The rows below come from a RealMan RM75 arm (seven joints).
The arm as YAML. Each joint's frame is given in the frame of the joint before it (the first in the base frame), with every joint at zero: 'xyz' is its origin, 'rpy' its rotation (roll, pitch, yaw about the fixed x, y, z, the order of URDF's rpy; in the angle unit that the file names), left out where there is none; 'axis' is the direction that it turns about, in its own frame. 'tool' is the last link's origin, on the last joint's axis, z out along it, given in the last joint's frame.
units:
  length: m
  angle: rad
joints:
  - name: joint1
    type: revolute
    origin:
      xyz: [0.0, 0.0, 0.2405]
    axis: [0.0, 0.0, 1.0]
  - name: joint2
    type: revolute
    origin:
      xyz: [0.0, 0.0, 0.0]
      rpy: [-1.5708, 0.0, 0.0]
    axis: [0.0, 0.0, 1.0]
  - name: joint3
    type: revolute
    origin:
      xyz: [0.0, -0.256, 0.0]
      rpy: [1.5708, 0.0, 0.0]
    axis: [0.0, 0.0, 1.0]
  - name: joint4
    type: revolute
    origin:
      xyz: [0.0, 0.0, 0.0]
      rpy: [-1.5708, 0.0, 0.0]
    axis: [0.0, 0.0, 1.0]
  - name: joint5
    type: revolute
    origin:
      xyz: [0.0, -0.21, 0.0]
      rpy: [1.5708, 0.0, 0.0]
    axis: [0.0, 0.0, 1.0]
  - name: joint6
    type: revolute
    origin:
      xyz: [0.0, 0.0, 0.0]
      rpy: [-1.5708, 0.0, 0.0]
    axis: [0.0, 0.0, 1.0]
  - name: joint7
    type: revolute
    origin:
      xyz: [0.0, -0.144, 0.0]
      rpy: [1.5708, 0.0, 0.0]
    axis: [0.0, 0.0, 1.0]
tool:
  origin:
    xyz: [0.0, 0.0, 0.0]
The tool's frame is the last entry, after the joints.
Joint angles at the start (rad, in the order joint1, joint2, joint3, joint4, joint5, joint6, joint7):
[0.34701 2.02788 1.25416 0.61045 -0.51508 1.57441 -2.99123]
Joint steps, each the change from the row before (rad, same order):
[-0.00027 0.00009 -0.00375 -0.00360 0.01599 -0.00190 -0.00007]
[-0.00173 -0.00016 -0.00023 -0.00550 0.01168 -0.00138 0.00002]
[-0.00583 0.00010 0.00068 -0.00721 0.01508 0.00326 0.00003]
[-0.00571 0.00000 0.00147 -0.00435 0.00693 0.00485 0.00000]
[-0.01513 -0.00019 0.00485 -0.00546 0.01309 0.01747 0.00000]
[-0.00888 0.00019 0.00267 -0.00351 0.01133 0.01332 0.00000]
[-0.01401 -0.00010 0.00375 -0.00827 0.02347 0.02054 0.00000]
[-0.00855 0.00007 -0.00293 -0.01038 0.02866 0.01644 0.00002]
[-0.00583 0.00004 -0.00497 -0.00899 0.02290 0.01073 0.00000]
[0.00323 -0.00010 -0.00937 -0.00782 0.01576 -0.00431 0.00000]
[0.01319 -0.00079 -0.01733 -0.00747 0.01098 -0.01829 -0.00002]
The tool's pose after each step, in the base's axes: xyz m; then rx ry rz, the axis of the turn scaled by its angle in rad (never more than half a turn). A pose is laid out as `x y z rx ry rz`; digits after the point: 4 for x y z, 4 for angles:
0.1795 0.2673 -0.0386 -2.1469 -0.5994 1.2653
0.1811 0.2681 -0.0378 -2.1407 -0.5837 1.2612
0.1839 0.2680 -0.0363 -2.1299 -0.5617 1.2592
0.1861 0.2672 -0.0352 -2.1232 -0.5490 1.2590
0.1903 0.2644 -0.0319 -2.1036 -0.5272 1.2660
0.1925 0.2626 -0.0295 -2.0875 -0.5136 1.2739
0.1967 0.2602 -0.0252 -2.0588 -0.4871 1.2836
0.2000 0.2586 -0.0219 -2.0336 -0.4610 1.2929
0.2026 0.2574 -0.0199 -2.0168 -0.4401 1.2982
0.2034 0.2584 -0.0206 -2.0168 -0.4261 1.2947
0.2023 0.2613 -0.0241 -2.0351 -0.4192 1.2846

